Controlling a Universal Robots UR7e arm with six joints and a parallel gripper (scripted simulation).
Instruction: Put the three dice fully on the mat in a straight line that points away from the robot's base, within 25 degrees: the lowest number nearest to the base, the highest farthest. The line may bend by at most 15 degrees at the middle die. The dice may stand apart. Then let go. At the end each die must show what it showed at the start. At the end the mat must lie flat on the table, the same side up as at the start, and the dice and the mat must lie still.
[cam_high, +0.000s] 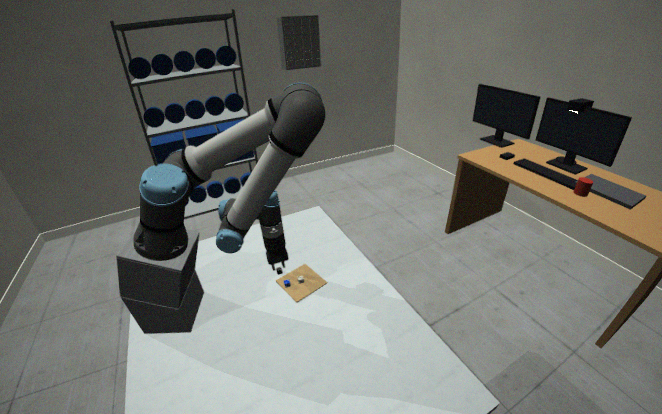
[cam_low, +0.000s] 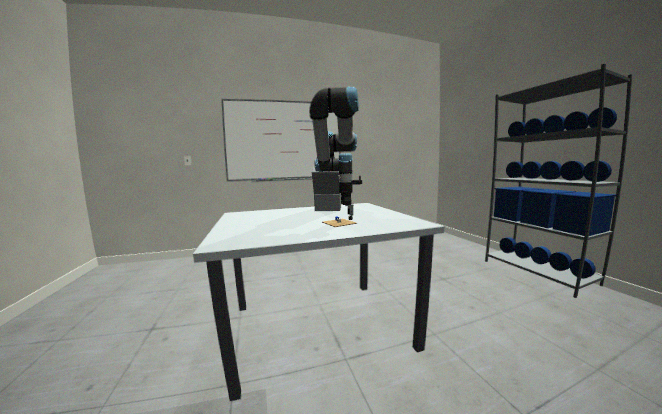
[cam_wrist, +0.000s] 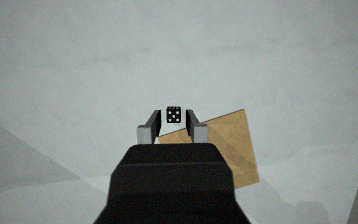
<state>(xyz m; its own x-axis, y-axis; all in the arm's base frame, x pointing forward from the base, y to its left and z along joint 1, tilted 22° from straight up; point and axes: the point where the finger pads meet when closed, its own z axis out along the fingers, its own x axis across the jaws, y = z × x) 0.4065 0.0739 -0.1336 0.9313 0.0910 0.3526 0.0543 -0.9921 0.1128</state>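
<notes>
My hand is 30 mm above the black die. From my hand the other things lie so: tan mat 80 mm to the right, 70 mm ahead, 40 mm below; blue die 80 mm to the right, 30 mm below, 10 mm ahead; white die 80 mm to the right, 70 mm ahead, 30 mm below.
</notes>
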